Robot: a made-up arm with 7 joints. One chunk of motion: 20 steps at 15 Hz.
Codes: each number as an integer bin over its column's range. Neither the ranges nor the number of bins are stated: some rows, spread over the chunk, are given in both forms.
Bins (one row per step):
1: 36 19 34 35 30 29 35
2: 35 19 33 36 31 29 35
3: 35 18 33 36 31 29 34
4: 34 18 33 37 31 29 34
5: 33 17 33 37 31 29 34
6: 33 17 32 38 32 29 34
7: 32 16 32 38 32 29 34
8: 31 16 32 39 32 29 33
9: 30 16 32 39 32 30 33
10: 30 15 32 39 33 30 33
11: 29 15 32 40 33 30 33
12: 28 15 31 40 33 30 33
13: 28 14 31 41 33 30 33
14: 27 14 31 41 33 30 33
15: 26 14 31 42 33 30 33
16: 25 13 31 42 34 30 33
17: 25 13 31 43 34 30 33
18: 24 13 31 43 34 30 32
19: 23 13 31 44 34 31 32
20: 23 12 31 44 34 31 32
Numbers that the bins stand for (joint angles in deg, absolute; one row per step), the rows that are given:
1: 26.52 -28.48 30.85 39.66 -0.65 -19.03 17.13
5: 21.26 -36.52 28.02 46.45 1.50 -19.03 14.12
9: 15.99 -40.54 25.19 53.23 3.66 -15.09 11.11
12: 12.48 -44.56 22.37 56.63 5.81 -15.09 11.11
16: 7.21 -52.60 22.37 63.41 7.97 -15.09 11.11
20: 3.70 -56.62 22.37 70.19 7.97 -11.14 8.10
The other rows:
2: 24.77 -28.48 28.02 43.06 1.50 -19.03 17.13
3: 24.77 -32.50 28.02 43.06 1.50 -19.03 14.12
4: 23.01 -32.50 28.02 46.45 1.50 -19.03 14.12
6: 21.26 -36.52 25.19 49.84 3.66 -19.03 14.12
7: 19.50 -40.54 25.19 49.84 3.66 -19.03 14.12
8: 17.75 -40.54 25.19 53.23 3.66 -19.03 11.11
10: 15.99 -44.56 25.19 53.23 5.81 -15.09 11.11
11: 14.24 -44.56 25.19 56.63 5.81 -15.09 11.11
13: 12.48 -48.58 22.37 60.02 5.81 -15.09 11.11
14: 10.73 -48.58 22.37 60.02 5.81 -15.09 11.11
15: 8.97 -48.58 22.37 63.41 5.81 -15.09 11.11
17: 7.21 -52.60 22.37 66.80 7.97 -15.09 11.11
18: 5.46 -52.60 22.37 66.80 7.97 -15.09 8.10
19: 3.70 -52.60 22.37 70.19 7.97 -11.14 8.10

